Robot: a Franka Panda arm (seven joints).
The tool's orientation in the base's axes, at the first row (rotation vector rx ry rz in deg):
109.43 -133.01 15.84
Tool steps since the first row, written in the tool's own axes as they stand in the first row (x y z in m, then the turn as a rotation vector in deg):
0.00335 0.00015 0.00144 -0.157 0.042 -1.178
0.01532 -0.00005 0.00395 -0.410 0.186 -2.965
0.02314 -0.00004 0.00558 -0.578 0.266 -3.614
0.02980 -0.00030 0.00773 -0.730 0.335 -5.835
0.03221 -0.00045 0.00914 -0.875 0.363 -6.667
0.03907 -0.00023 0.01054 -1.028 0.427 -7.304
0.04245 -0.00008 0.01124 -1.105 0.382 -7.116
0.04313 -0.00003 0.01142 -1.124 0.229 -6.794
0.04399 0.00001 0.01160 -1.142 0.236 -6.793
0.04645 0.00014 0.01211 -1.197 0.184 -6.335
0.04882 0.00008 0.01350 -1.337 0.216 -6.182
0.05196 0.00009 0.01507 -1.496 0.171 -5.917
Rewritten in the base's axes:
-0.00077 -0.00350 -0.00071 -0.036 0.415 1.114
-0.00285 -0.01555 -0.00064 -0.166 1.073 2.796
-0.00435 -0.02339 -0.00059 -0.225 1.390 3.389
-0.00535 -0.03029 -0.00128 -0.310 2.032 5.520
-0.00564 -0.03294 -0.00214 -0.327 2.358 6.299
-0.00717 -0.03977 -0.00208 -0.374 2.655 6.885
-0.00796 -0.04314 -0.00207 -0.311 2.679 6.688
-0.00814 -0.04382 -0.00210 -0.150 2.599 6.379
-0.00834 -0.04467 -0.00210 -0.153 2.617 6.374
-0.00894 -0.04712 -0.00209 -0.082 2.561 5.919
-0.00931 -0.04970 -0.00295 -0.083 2.668 5.738
-0.00990 -0.05305 -0.00382 -0.002 2.754 5.449

